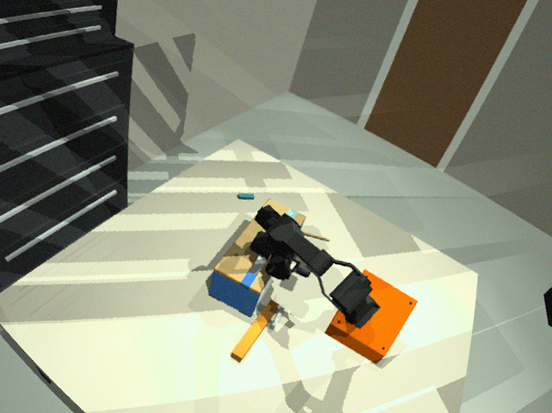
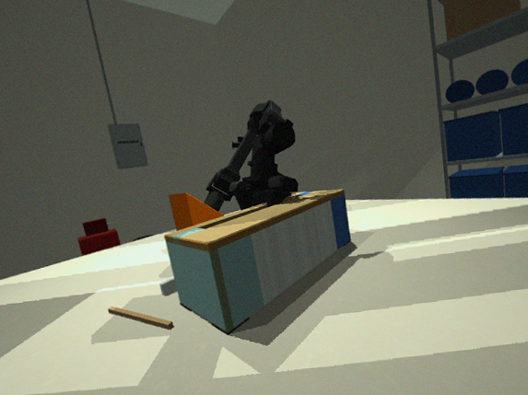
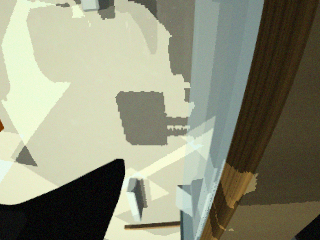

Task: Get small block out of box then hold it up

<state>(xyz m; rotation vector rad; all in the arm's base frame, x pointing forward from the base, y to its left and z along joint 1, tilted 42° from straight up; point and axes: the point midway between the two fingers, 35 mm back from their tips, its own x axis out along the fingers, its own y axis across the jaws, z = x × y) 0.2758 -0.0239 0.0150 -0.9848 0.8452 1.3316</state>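
Right now the blue block is 50 mm ahead of my gripper tip and 30 mm to the right of it. Also, from my gripper tip: thin wooden stick (10 mm behind, 290 mm to the right, 90 mm below); then long box (40 mm ahead, 30 mm to the right, 30 mm below); then orange plank (40 mm behind, 200 mm to the left, 70 mm below).
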